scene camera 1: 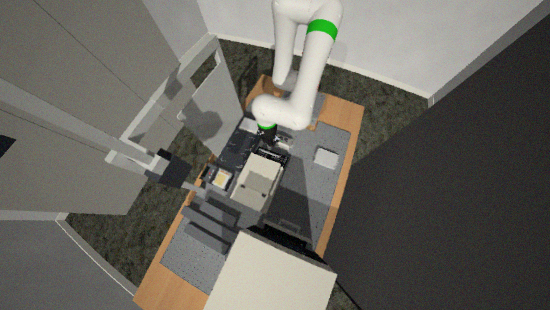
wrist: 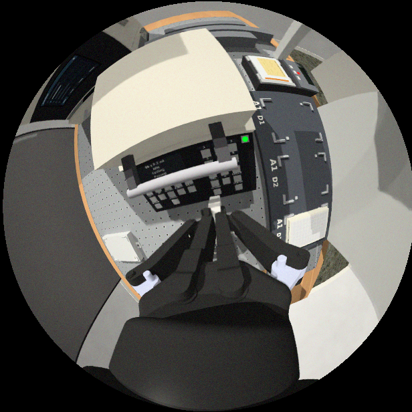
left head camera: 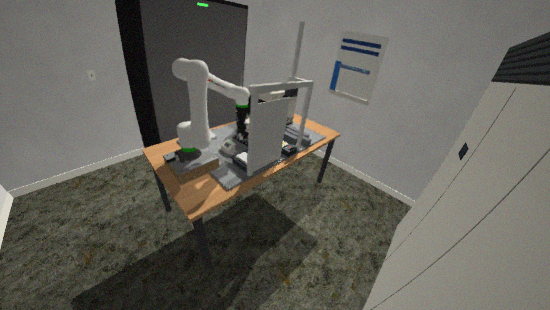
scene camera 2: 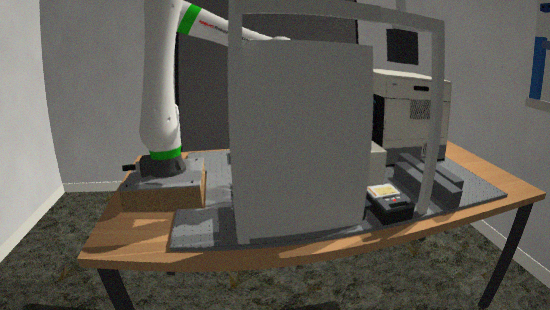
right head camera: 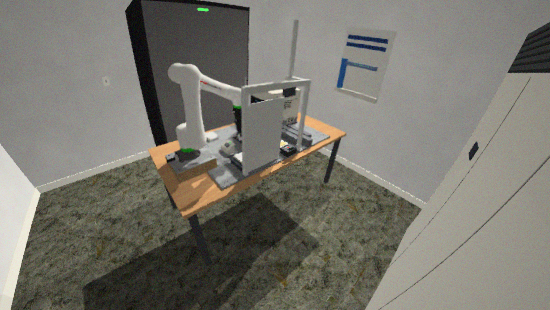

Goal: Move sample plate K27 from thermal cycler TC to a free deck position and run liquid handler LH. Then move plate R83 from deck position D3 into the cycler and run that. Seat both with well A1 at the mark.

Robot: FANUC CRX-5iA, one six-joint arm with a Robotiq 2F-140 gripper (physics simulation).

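Pixels of known places: gripper, fingertip midpoint: (scene camera 1: 270, 148) (left head camera: 241, 139) (right head camera: 240, 139); arm's base, origin of the base link: (left head camera: 191, 154) (scene camera 2: 167, 170) (right head camera: 190, 154).
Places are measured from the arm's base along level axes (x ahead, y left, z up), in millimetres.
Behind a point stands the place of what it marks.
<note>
My gripper (wrist: 216, 203) (scene camera 1: 272, 144) {x 411, y -87, z 24 mm} (left head camera: 241, 135) {x 411, y -87, z 24 mm} is shut and empty, its fingertips in front of the thermal cycler's key panel. The thermal cycler (wrist: 170, 95) (scene camera 1: 259, 175) {x 612, y -60, z 132 mm} has its cream lid down, with a pale handle bar (wrist: 185, 177) across the front and a green light on the panel. Plate K27 does not show. A white plate (wrist: 308, 227), at the position of R83, sits on deck position D3, right of my fingers in the wrist view. Deck positions D1 (wrist: 295, 120) and D2 (wrist: 302, 175) show bare corner brackets. The liquid handler (scene camera 1: 270, 275) {x 944, y 140, z 333 mm} (scene camera 2: 410, 112) {x 996, y -15, z 175 mm} is the large cream cabinet beyond the cycler.
A small black device (wrist: 300, 80) (scene camera 2: 392, 210) {x 649, y -434, z -17 mm} carries a yellow-topped plate (wrist: 272, 69) (scene camera 2: 383, 190) {x 689, y -305, z -16 mm} beside D1. A grey upright panel (scene camera 2: 300, 135) {x 377, y -385, z 205 mm} (left head camera: 270, 132) {x 409, y -386, z 210 mm} stands along the deck's edge. A white box (wrist: 122, 246) (scene camera 1: 326, 157) {x 320, y 264, z -44 mm} lies on the perforated board. Dark grey rails (scene camera 2: 427, 175) {x 785, y -420, z 69 mm} stand near the liquid handler.
</note>
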